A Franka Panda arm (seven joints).
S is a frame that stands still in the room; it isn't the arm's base.
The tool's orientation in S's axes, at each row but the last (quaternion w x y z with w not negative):
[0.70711 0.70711 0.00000 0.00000]
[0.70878 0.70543 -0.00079 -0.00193]
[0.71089 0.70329 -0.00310 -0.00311]
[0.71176 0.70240 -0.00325 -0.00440]
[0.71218 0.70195 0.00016 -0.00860]
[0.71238 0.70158 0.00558 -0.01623]
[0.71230 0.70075 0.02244 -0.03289]
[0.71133 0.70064 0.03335 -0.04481]
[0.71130 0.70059 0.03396 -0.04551]
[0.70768 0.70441 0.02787 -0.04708]
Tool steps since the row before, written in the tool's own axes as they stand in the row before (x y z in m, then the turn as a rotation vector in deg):
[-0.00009 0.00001 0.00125 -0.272 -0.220 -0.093]
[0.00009 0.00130 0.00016 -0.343 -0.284 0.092]
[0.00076 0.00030 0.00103 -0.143 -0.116 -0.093]
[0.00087 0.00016 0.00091 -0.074 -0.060 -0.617]
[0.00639 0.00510 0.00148 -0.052 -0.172 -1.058]
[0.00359 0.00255 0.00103 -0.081 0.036 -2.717]
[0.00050 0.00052 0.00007 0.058 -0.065 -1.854]
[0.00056 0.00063 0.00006 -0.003 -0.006 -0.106]
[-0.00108 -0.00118 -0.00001 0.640 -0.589 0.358]
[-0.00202 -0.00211 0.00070 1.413 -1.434 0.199]
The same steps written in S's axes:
[-0.00009 -0.00125 0.00001 -0.272 0.093 -0.220]
[0.00009 -0.00015 0.00130 -0.344 -0.092 -0.283]
[0.00075 -0.00103 0.00031 -0.142 0.093 -0.117]
[0.00086 -0.00092 0.00017 -0.067 0.617 -0.068]
[0.00644 -0.00148 0.00504 -0.042 1.056 -0.187]
[0.00365 -0.00105 0.00245 -0.040 2.718 -0.004]
[0.00054 -0.00007 0.00048 0.079 1.852 -0.101]
[0.00063 -0.00006 0.00057 -0.002 0.106 -0.007]
[-0.00121 0.00001 -0.00105 0.564 -0.377 -0.651]
[-0.00225 -0.00065 -0.00188 1.247 -0.242 -1.574]

